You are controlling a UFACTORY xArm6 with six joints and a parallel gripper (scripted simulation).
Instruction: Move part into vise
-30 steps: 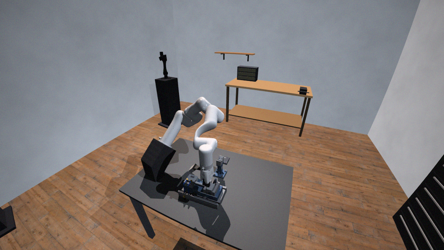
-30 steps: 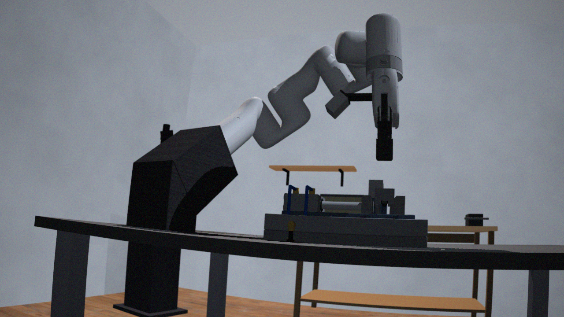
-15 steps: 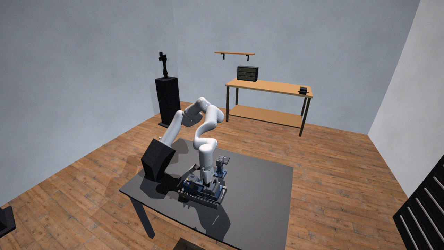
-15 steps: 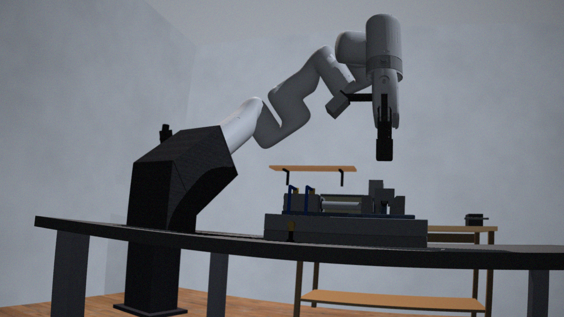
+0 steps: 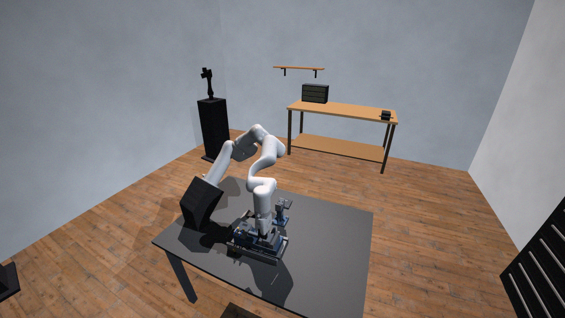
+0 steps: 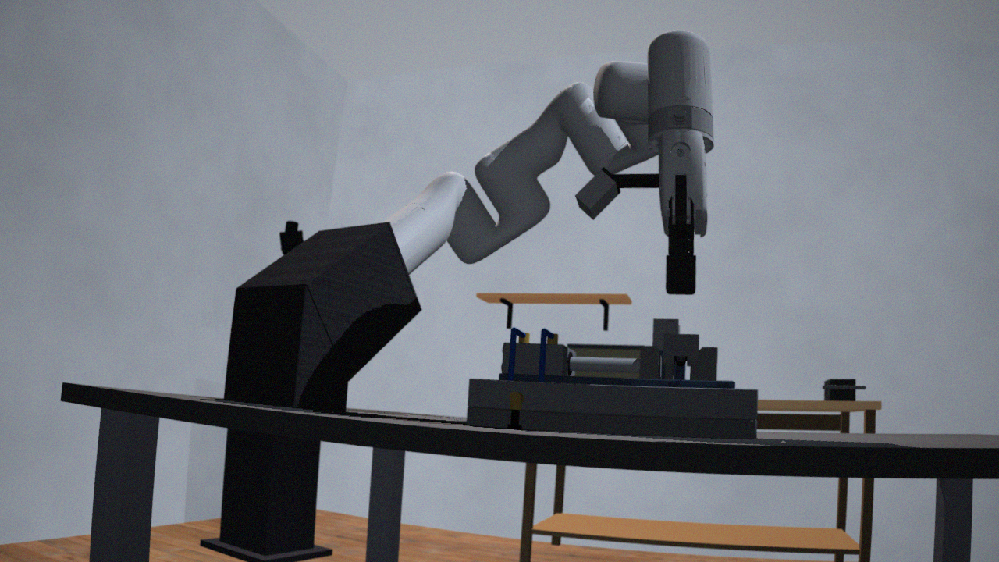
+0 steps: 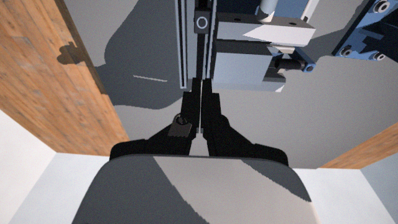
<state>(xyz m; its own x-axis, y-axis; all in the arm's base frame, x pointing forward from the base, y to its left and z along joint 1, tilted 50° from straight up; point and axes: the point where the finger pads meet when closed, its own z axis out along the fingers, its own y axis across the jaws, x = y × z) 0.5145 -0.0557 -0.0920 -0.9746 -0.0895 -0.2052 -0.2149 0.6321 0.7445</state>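
My gripper is now 10 mm past the part, 40 mm to the right of it and 80 mm above it. The rest, counted from my hand: moving jaw 50 mm behind, 60 mm to the left, 90 mm below; work stop 20 mm behind, 110 mm to the left, 80 mm below; fixed jaw 20 mm ahead, 70 mm to the left, 90 mm below.
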